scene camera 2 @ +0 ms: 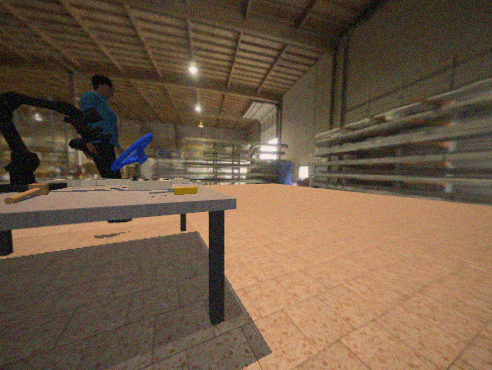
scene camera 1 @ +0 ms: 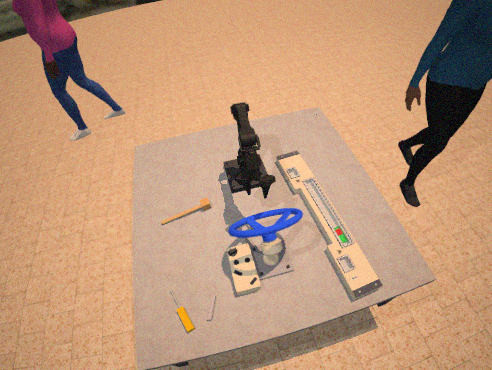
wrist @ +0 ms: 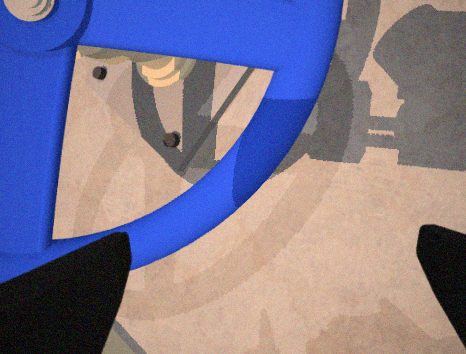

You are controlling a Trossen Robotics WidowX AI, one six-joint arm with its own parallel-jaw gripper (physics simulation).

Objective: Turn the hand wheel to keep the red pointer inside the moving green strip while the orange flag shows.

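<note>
The blue hand wheel stands tilted on a beige post. The long beige gauge housing lies to the right of it in scene camera 1. Its red pointer shows near the upper end of the green strip, with green on both sides of it. No orange flag can be made out. My gripper is open and empty, at the wheel's arm side. In the wrist view, the left finger overlaps the rim's lower edge and the right finger is well outside it; contact cannot be told.
A beige box with black knobs stands beside the wheel post. A wooden mallet, a yellow screwdriver and a thin rod lie on the grey table. Two people are beyond the table.
</note>
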